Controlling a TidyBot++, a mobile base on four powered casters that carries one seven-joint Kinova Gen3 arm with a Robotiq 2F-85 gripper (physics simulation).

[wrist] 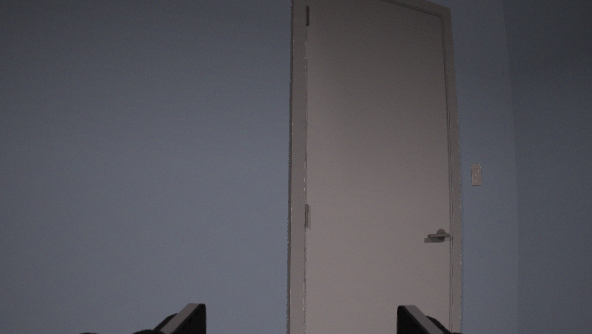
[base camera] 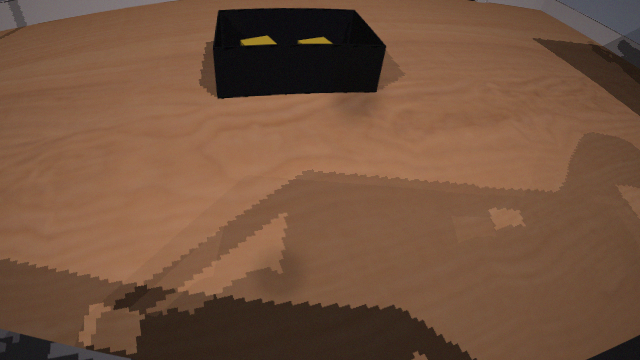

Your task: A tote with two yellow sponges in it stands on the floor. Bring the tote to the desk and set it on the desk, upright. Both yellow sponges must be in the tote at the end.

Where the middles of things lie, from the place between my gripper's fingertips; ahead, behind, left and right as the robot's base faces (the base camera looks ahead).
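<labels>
Black tote [base camera: 353,63]: my hand 30 mm to the right of it, 590 mm short of it, 980 mm above it.
</labels>
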